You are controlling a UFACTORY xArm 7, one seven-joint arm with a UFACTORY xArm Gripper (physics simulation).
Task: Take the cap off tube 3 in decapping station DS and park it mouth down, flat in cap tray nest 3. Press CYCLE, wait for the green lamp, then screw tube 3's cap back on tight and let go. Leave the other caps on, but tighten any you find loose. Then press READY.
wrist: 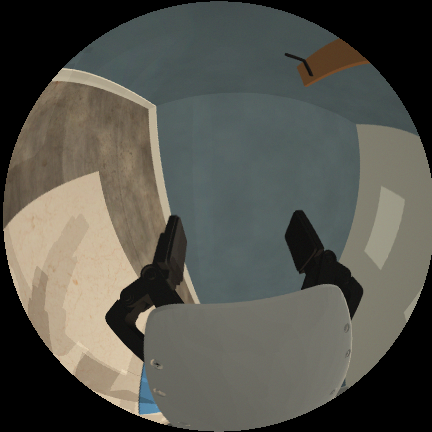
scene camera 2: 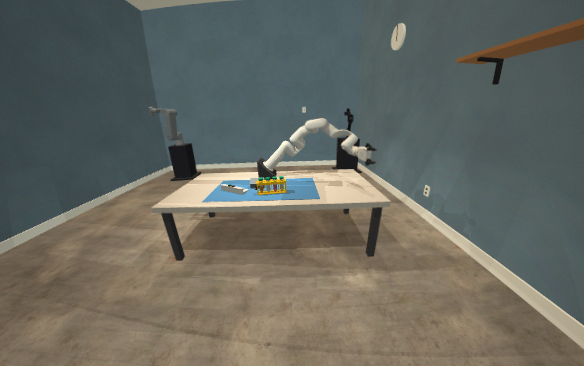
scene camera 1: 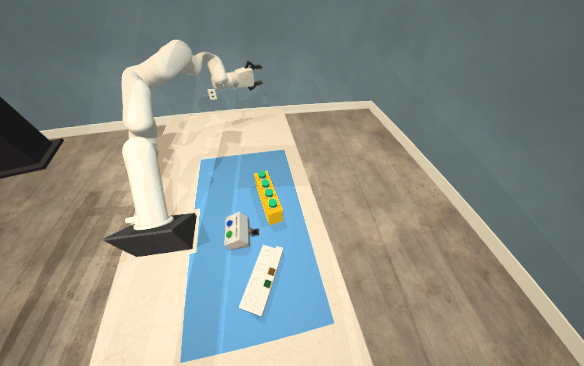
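Seen in the pictures: gripper, between the fingertips: (wrist: 238, 225) (scene camera 2: 374, 156) (scene camera 1: 261, 74); arm's base, origin of its link: (scene camera 2: 268, 166) (scene camera 1: 154, 223).
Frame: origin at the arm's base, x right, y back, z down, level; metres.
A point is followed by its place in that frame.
Observation:
My gripper (scene camera 1: 259, 75) @[x -0.743, y -0.608, z -0.184 m] (scene camera 2: 371, 155) @[x -0.743, y -0.608, z -0.184 m] (wrist: 238, 225) @[x -0.743, y -0.608, z -0.184 m] is open and empty, high above the table's far end, pointing sideways and well away from the rack. A yellow rack (scene camera 1: 275, 216) @[x 0.094, y -0.440, z 0.032 m] (scene camera 2: 272, 193) @[x -0.018, y -0.461, z 0.093 m] holds a row of capped tubes upright; their green caps show on top, one cap (scene camera 1: 272, 203) @[x 0.068, y -0.438, z -0.027 m] at the near end. Which tube is tube 3 cannot be read. A grey control box (scene camera 1: 241, 234) @[x 0.131, y -0.298, z 0.021 m] has a blue button (scene camera 1: 229, 223) @[x 0.072, y -0.262, z 0.023 m], a green button or lamp (scene camera 1: 229, 234) @[x 0.117, y -0.256, z 0.023 m] and a small black part at its side. A white tray (scene camera 1: 258, 295) @[x 0.336, y -0.305, z 0.083 m] (scene camera 2: 233, 189) @[x 0.284, y -0.385, z 0.066 m] with round nests lies angled, bearing brown and dark green squares.
A blue mat (scene camera 1: 210, 320) @[x 0.355, y -0.141, z 0.094 m] (scene camera 2: 220, 197) @[x 0.373, y -0.461, z 0.094 m] lies under the rack, box and tray on the pale table (scene camera 2: 175, 202) @[x 0.699, y -0.484, z 0.097 m]. The arm's dark base stands beside the mat. A wall is beyond the gripper, with an orange-brown shelf (scene camera 2: 530, 44) (wrist: 330, 60). Other robots stand on black pedestals at the back.

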